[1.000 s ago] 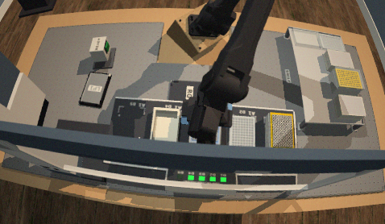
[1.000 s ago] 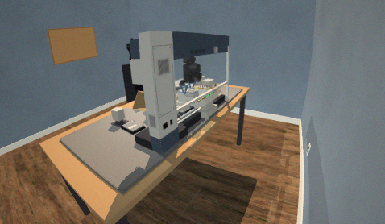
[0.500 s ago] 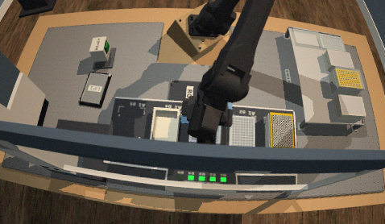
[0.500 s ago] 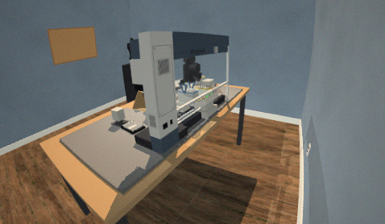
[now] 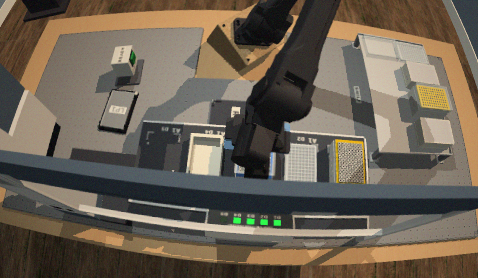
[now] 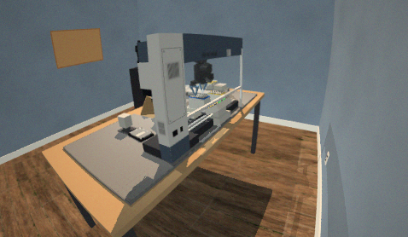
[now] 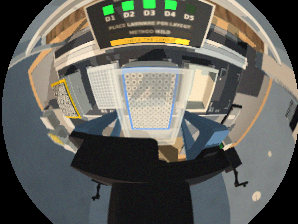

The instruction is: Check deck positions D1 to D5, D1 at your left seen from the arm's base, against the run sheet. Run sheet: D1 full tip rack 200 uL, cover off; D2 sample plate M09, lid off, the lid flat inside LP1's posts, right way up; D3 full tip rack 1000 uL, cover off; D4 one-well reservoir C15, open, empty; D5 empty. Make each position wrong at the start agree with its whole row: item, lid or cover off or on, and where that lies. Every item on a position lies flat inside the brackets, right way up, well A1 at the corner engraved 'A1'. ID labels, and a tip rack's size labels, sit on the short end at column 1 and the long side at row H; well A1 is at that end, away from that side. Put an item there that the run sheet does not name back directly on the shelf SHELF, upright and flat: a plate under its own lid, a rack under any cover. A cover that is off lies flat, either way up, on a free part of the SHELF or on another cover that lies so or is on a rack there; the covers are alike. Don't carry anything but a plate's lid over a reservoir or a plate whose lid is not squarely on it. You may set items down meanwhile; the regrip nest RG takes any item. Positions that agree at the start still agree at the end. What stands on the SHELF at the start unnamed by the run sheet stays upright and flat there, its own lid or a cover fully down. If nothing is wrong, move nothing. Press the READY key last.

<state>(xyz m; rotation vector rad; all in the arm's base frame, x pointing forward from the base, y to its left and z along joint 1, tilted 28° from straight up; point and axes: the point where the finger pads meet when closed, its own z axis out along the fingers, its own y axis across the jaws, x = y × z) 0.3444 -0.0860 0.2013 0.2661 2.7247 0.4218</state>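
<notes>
The blue-framed tip rack lies 5 cm below my hand and 1 cm behind it. From my hand the other things lie so: white well plate 12 cm to the left, 11 cm below, 2 cm ahead; then regrip nest 16 cm below, 16 cm behind, 4 cm to the right; then yellow-framed tip rack 24 cm to the left, 7 cm below, 3 cm ahead.
</notes>
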